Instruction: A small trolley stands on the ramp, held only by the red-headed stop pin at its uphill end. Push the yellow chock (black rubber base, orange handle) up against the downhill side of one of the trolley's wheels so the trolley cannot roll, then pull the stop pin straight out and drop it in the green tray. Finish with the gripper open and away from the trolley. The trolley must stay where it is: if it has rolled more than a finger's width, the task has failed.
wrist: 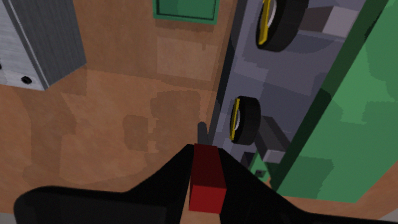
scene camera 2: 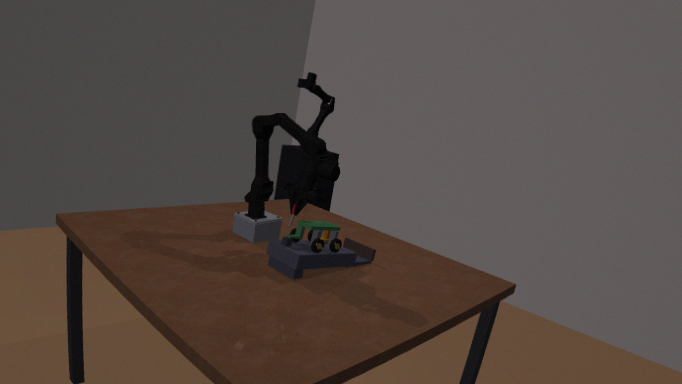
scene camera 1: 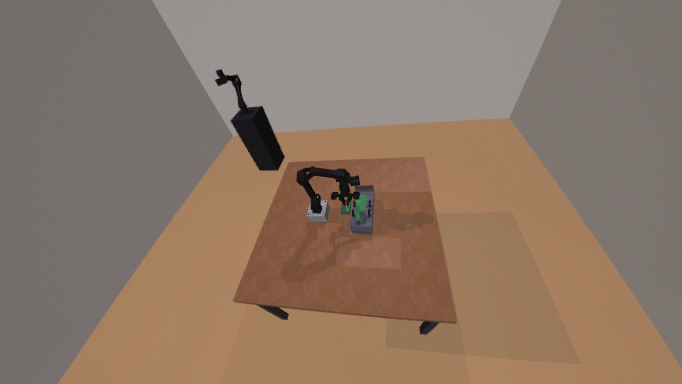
Scene:
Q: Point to a trolley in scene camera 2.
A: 316,227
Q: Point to a stop pin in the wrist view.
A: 208,188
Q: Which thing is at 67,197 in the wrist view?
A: My gripper.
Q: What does my gripper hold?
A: A stop pin.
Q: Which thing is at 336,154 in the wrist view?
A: A trolley.

